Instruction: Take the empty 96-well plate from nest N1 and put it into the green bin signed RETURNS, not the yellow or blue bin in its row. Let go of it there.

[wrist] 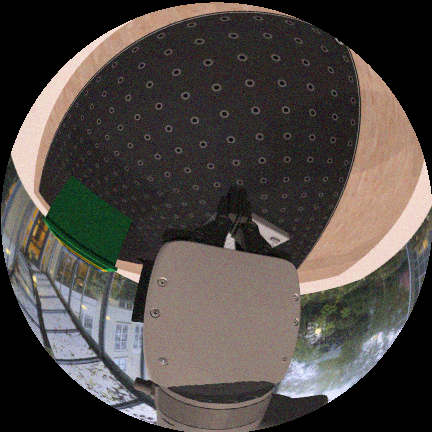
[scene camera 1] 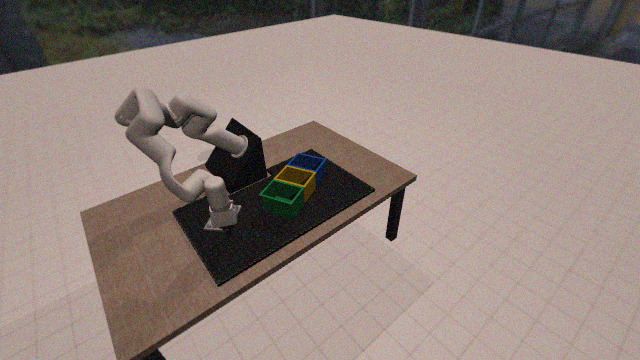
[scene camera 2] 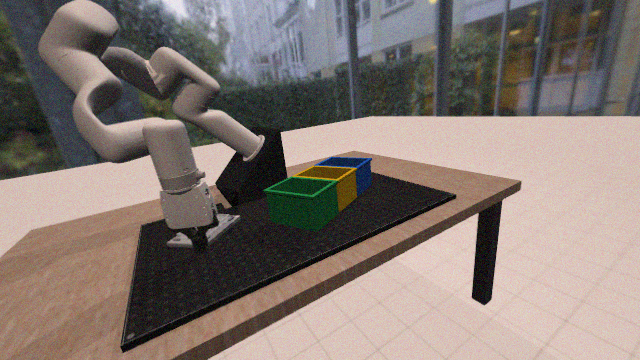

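Seen in the pictures: gripper, fingertip midpoint: (wrist: 233, 196) (scene camera 1: 229, 233) (scene camera 2: 202, 249); arm's base at its link origin: (scene camera 1: 239, 146) (scene camera 2: 254, 149).
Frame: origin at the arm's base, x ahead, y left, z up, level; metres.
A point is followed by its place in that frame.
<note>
My gripper (scene camera 2: 200, 245) @[z -0.150, x 0.403, y -0.248 m] (wrist: 233, 196) @[z -0.150, x 0.403, y -0.248 m] is shut with nothing between its fingers; it is low over the black mat, in front of the light grey nest. In scene camera 1 its fingers are mostly hidden. The nest (scene camera 1: 212, 228) @[z -0.148, x 0.332, y -0.297 m] (scene camera 2: 178, 243) @[z -0.150, x 0.332, y -0.302 m] (wrist: 271, 231) @[z -0.149, x 0.334, y -0.297 m] shows in parts on both sides of the fingers. The white 96-well plate cannot be told apart from the nest; the gripper hides most of that spot. The green bin (scene camera 1: 281, 206) @[z -0.096, x 0.442, y -0.005 m] (scene camera 2: 301, 207) @[z -0.097, x 0.452, y 0.001 m] (wrist: 90, 215) @[z -0.122, x 0.414, y -0.022 m] stands apart from the gripper, at the near end of the bin row. No sign on it can be read.
The yellow bin (scene camera 1: 310, 190) @[z -0.129, x 0.390, y 0.181 m] (scene camera 2: 347, 192) @[z -0.119, x 0.393, y 0.177 m] stands directly behind the green bin, with the blue bin (scene camera 1: 321, 172) @[z -0.110, x 0.321, y 0.296 m] (scene camera 2: 365, 177) @[z -0.116, x 0.320, y 0.298 m] behind it. The perforated black mat (scene camera 1: 260, 242) @[z -0.161, x 0.520, y -0.157 m] (scene camera 2: 225, 280) @[z -0.160, x 0.546, y -0.214 m] (wrist: 200, 100) @[z -0.160, x 0.504, y -0.232 m] lies on the wooden table (scene camera 1: 125, 260) @[z -0.174, x 0.268, y -0.646 m] (scene camera 2: 60, 255) @[z -0.173, x 0.132, y -0.607 m] (wrist: 385, 125). A black block (scene camera 2: 272, 170) @[z -0.074, x 0.107, y 0.029 m] stands at the arm's base.
</note>
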